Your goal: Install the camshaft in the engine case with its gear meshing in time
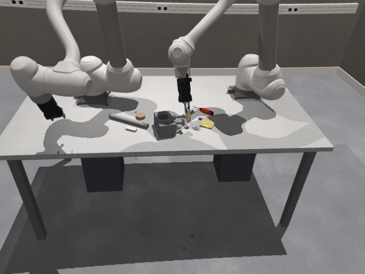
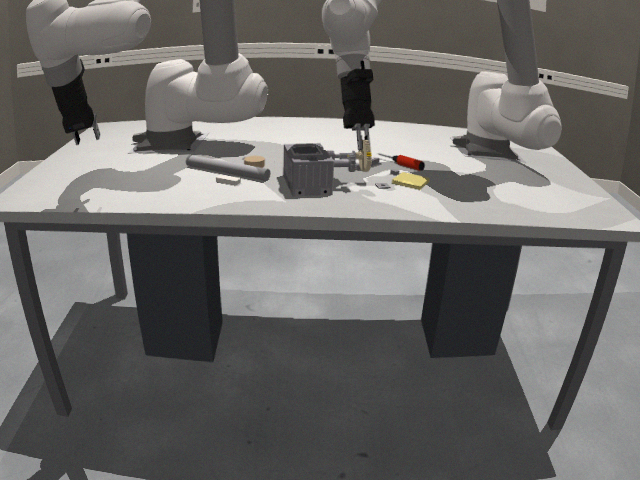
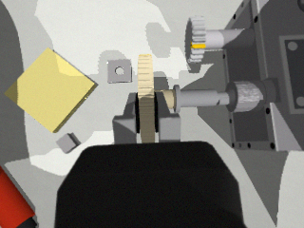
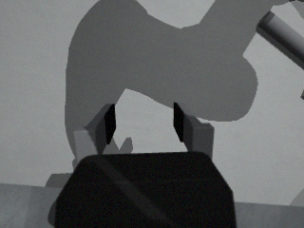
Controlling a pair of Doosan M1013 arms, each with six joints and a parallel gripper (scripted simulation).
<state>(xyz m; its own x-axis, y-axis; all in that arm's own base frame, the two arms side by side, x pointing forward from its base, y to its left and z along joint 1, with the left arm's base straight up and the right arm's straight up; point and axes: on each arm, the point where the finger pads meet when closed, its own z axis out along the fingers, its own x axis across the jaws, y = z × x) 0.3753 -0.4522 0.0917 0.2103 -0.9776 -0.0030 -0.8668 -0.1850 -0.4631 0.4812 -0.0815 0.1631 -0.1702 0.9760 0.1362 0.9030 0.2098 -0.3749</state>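
Now: the small crank gear 80 mm ahead of my left hand, 30 mm to the right of it and 30 mm below it. Also, from my left hand: small grey cube 90 mm to the left, 90 mm below, 30 mm behind; then grey bar 90 mm behind, 80 mm below, 20 mm to the left; then small holed plate 90 mm below, 60 mm ahead, 40 mm to the left.
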